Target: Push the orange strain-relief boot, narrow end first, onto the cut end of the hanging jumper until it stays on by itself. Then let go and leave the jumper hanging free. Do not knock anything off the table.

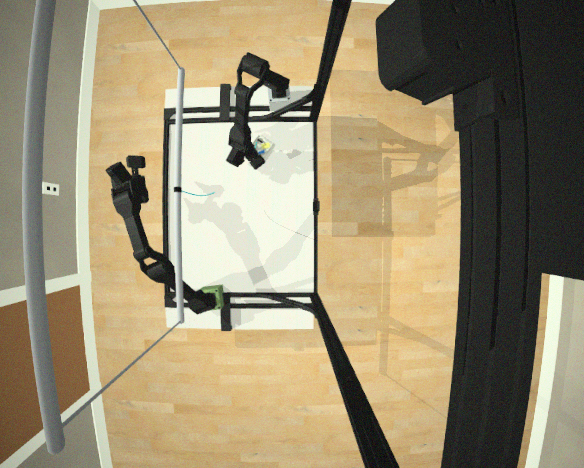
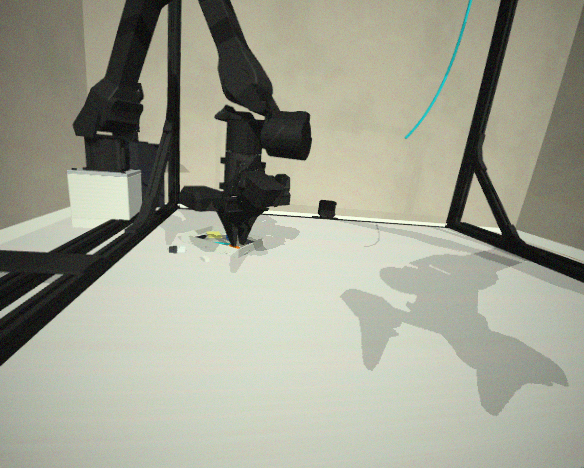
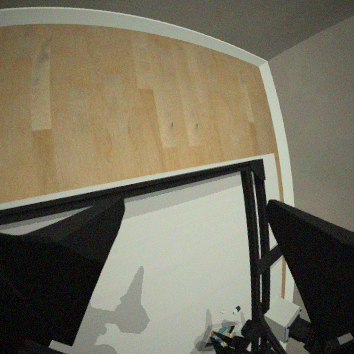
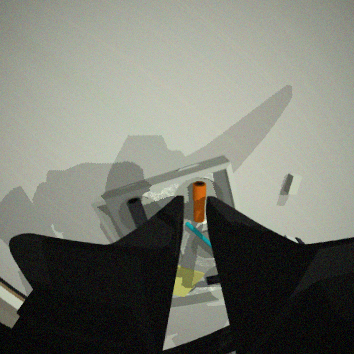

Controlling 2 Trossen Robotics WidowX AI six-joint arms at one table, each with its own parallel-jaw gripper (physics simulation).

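Places are measured from the left arm's base along level axes (x right, y ahead, z up), in centimetres.
Where they show: left gripper, fingertip midpoint: (image 1: 141,172) (image 3: 196,205); right gripper, fingertip midpoint: (image 1: 250,155) (image 2: 237,245) (image 3: 212,334) (image 4: 194,202); left arm's base at its link origin: (image 1: 209,300); right arm's base at its link origin: (image 1: 278,91) (image 2: 107,169) (image 3: 293,325).
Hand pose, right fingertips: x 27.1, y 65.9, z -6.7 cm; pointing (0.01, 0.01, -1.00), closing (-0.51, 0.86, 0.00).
Observation:
Each offset is from my right fingertips to the top centre of the thing. "spot": to the spot under its first point.
The orange strain-relief boot @(dx +0.0, dy +0.4, dz -0.1 cm) (image 4: 199,204) (image 2: 236,246) lies in a shallow grey tray @(dx +4.2, dy +2.1, dz +0.3 cm) (image 4: 165,175) (image 2: 250,247) (image 1: 264,146) near the table's far left corner. My right gripper (image 4: 194,202) (image 2: 239,241) (image 1: 246,160) is down in the tray, nearly shut. The teal jumper @(spot: dx -16.9, dy -21.8, dz +31.4 cm) (image 1: 197,194) (image 2: 443,79) hangs from the grey rail (image 1: 180,139), its cut end free in the air. My left gripper (image 1: 126,165) (image 3: 196,205) is wide open and empty, off the table beyond the rail.
The tray also holds a dark tube @(dx +3.1, dy -2.2, dz +0.0 cm) (image 4: 136,211), a teal stick @(dx +2.6, dy +3.4, dz -0.4 cm) (image 4: 198,234) and a yellow piece @(dx +7.7, dy +3.8, dz -0.5 cm) (image 4: 186,281). Small loose bits (image 2: 176,249) (image 4: 289,184) lie beside it. A white box (image 2: 102,192) and black frame posts (image 2: 476,139) border the table.

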